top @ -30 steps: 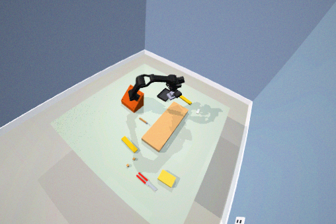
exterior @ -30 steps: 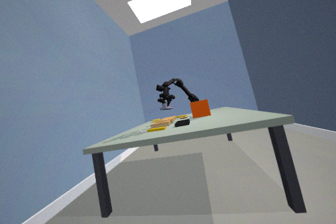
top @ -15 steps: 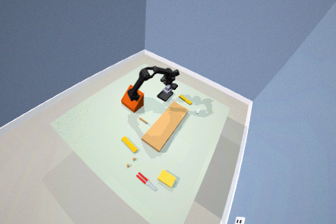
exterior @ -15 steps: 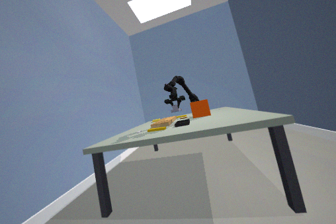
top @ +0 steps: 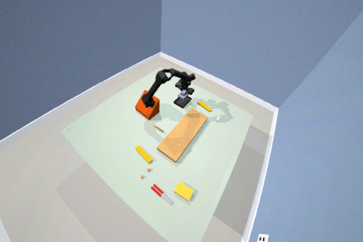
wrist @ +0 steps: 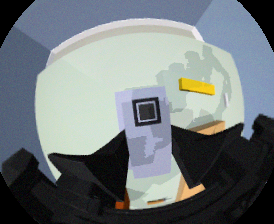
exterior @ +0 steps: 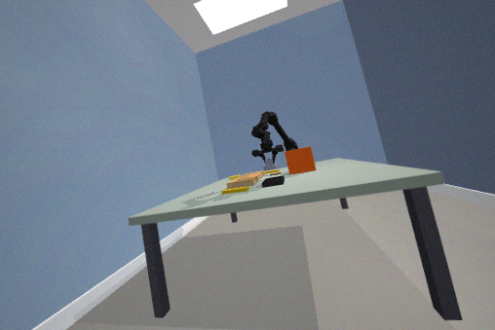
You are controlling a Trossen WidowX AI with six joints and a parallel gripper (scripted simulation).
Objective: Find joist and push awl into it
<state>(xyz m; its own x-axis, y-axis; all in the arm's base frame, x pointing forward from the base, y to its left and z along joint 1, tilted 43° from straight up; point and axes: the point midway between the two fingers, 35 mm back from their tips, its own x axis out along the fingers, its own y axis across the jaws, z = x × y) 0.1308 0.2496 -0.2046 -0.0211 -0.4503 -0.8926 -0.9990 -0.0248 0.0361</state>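
Now: the black tray 10 mm to the right of my gripper tip and 100 mm below it. Round my gripper tip: stud finder: 10 mm to the left, 20 mm above; small white piece: 400 mm ahead, 40 mm to the left, 110 mm below; awl: 80 mm ahead, 420 mm to the right, 110 mm below.
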